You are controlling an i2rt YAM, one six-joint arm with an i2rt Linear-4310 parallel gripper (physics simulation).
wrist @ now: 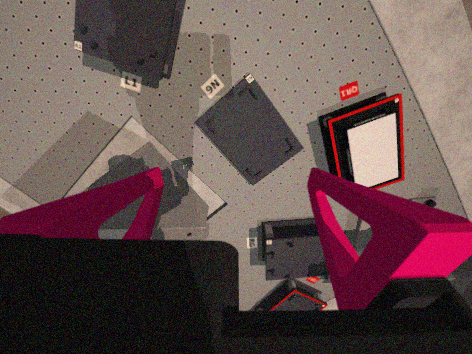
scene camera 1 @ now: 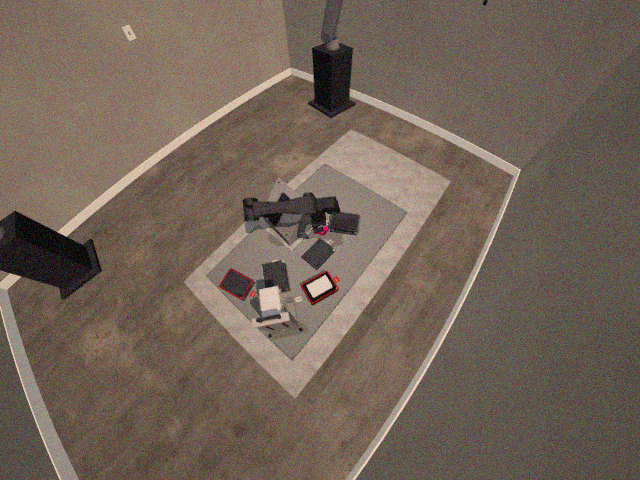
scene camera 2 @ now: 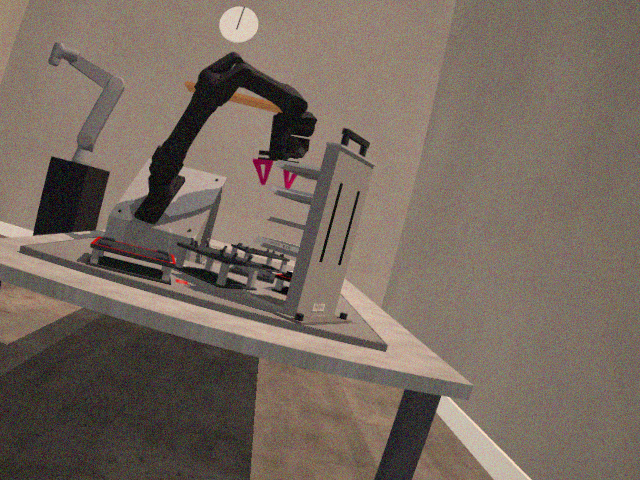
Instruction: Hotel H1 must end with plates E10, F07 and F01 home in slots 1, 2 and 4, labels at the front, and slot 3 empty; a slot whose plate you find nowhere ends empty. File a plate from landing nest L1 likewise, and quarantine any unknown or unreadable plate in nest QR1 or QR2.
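Frame: origin at the arm's base, x ahead, y left, z up, level; millimetres.
Where they show: gripper, fingertip midpoint: [wrist: 235, 175] [scene camera 1: 322, 226] [scene camera 2: 274, 186]; arm's base, link origin: [scene camera 2: 160, 198].
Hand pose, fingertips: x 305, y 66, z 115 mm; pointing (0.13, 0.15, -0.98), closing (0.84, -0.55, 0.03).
Things, the pixels of their top centre, and the offset from my fingertips.
- white plate-like panel, top centre: [scene camera 1: 270, 301] dx +137, dy -414, dz +29 mm
- white plate, top centre: [wrist: 374, 155] [scene camera 1: 319, 286] dx +172, dy -178, dz -200 mm
- Landing nest L1, top centre: [scene camera 2: 261, 248] [scene camera 1: 345, 220] dx -26, dy +204, dz -194 mm
- Red-rimmed nest QR2, top centre: [scene camera 2: 135, 246] [wrist: 291, 316] [scene camera 1: 235, 283] dx -149, dy -518, dz -208 mm
My gripper [scene camera 1: 321, 230] [scene camera 2: 276, 184] [wrist: 235, 175] is open and empty, high above the board, fingers down. Hotel H1 [scene camera 2: 338, 232] stands upright at the board's end, pale shelves projecting toward the arm; I cannot read its slots. A white plate-like panel [scene camera 1: 269, 298] shows at the hotel's top; whether it is a plate is unclear. In quarantine nest QR1 [scene camera 1: 305, 294] [wrist: 402, 137], red-rimmed, lies a white plate [scene camera 1: 320, 286] [wrist: 375, 150]; no label is readable. Landing nest L1 [scene camera 1: 344, 223] [wrist: 127, 35] is dark, and no white plate shows on it. Red-rimmed nest QR2 [scene camera 1: 236, 284] [scene camera 2: 131, 250] shows a dark top.
A dark nest [scene camera 1: 317, 253] [wrist: 249, 130] with a label reading like N6 lies between L1 and QR1. Another dark nest [scene camera 1: 275, 275] [wrist: 295, 260] lies beside the hotel, partly behind a finger in the wrist view. The arm's pale base bracket [scene camera 2: 139, 227] stands at the board's far side.
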